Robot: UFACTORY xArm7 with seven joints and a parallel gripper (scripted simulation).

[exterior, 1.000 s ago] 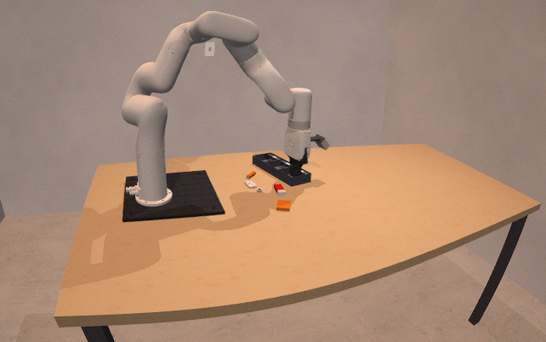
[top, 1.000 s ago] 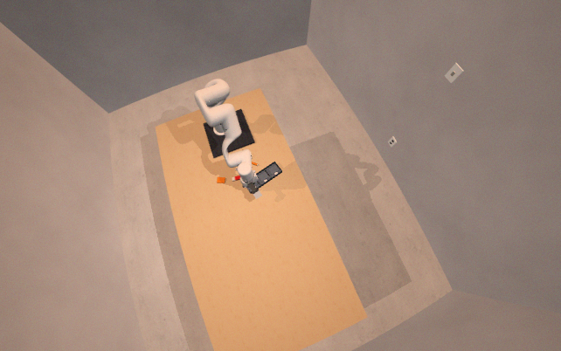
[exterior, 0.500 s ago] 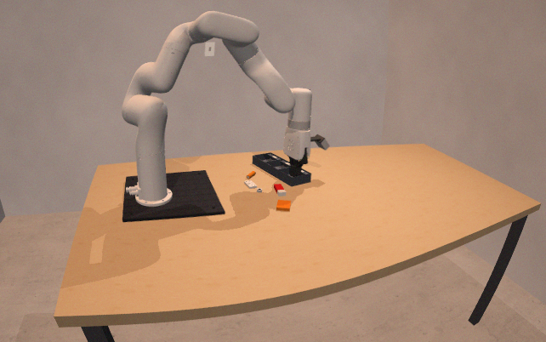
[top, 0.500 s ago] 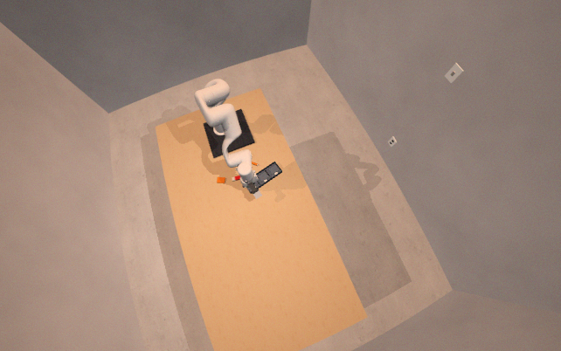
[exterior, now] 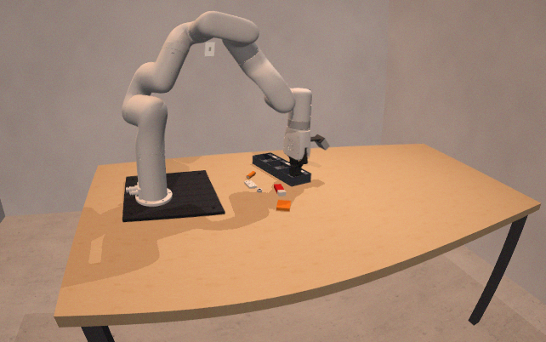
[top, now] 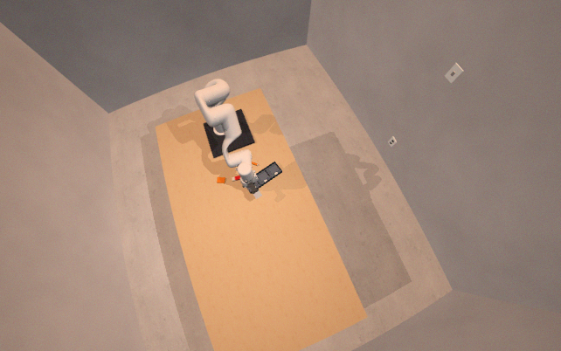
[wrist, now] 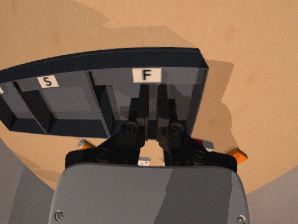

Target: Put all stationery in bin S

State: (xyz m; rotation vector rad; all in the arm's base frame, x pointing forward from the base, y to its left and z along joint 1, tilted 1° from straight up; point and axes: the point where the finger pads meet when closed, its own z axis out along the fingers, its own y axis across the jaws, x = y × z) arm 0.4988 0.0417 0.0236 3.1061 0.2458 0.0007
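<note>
Now: the dark bin tray 20 mm behind my hand, 90 mm to the left of it and 20 mm below it. From my hand the other things lie so: orange stick 130 mm behind, 70 mm to the left, 30 mm below; eraser 90 mm behind, 80 mm to the right, 30 mm below; grey nut 150 mm behind, 50 mm to the right, 30 mm below.
</note>
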